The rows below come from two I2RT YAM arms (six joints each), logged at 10 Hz.
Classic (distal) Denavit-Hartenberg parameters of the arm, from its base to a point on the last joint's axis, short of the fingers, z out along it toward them. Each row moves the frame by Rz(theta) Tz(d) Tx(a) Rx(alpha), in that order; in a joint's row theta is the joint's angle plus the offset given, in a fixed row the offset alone. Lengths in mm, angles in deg.
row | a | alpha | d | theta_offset
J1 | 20 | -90 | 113.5 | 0
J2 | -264 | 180 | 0 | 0
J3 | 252.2 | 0 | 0 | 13.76
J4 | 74 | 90 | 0 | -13.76
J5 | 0 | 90 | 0 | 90
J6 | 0 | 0 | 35.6 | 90
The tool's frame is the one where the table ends.
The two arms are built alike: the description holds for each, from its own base.
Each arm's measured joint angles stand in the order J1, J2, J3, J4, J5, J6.
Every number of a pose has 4 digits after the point. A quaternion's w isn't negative.
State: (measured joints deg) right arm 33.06 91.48 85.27 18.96 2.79 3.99; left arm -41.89 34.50 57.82 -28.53 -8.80 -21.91
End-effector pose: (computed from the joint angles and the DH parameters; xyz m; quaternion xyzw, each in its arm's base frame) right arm 0.3225 0.2079 0.4347 -0.1382 0.6088 0.2337 0.7454; left arm 0.0873 -0.0710 0.4052 0.0768 0.7341 -0.3071 0.6007
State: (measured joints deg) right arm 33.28 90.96 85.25 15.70 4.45 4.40; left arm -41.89 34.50 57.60 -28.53 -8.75 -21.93
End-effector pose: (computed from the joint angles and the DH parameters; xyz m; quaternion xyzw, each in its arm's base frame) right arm 0.3208 0.2073 0.4318 -0.1314 0.6295 0.2236 0.7325; left arm 0.0877 -0.0714 0.4040 0.0773 0.7354 -0.3067 0.5993
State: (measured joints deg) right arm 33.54 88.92 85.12 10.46 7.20 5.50; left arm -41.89 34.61 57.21 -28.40 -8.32 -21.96
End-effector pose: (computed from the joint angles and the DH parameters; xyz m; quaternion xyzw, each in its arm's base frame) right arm 0.3125 0.2018 0.4338 -0.1152 0.6551 0.2098 0.7166; left arm 0.0887 -0.0726 0.4019 0.0802 0.7373 -0.3079 0.5960
